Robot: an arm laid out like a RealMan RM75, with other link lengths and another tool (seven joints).
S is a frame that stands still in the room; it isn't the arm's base.
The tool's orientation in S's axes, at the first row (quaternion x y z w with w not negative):
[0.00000, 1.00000, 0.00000, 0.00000]
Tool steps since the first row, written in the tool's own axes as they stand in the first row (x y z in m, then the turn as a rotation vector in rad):
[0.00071, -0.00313, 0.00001, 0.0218, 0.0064, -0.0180]
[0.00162, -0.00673, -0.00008, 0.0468, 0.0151, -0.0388]
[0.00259, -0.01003, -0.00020, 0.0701, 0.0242, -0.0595]
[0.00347, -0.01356, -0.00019, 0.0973, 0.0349, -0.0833]
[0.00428, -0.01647, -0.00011, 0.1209, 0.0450, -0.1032]
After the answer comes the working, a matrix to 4 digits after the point.
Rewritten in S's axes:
[-0.00071, -0.00313, -0.00001, -0.0218, 0.0064, 0.0180]
[-0.00162, -0.00673, 0.00008, -0.0468, 0.0151, 0.0388]
[-0.00259, -0.01003, 0.00020, -0.0701, 0.0242, 0.0595]
[-0.00347, -0.01356, 0.00019, -0.0973, 0.0349, 0.0833]
[-0.00428, -0.01647, 0.00011, -0.1209, 0.0450, 0.1032]

The tool's axes in the first row as the columns of a matrix, in S's axes (rounded; the answer above uses it unrounded):
[-1.0000, 0.0000, 0.0000]
[0.0000, 1.0000, 0.0000]
[0.0000, 0.0000, -1.0000]

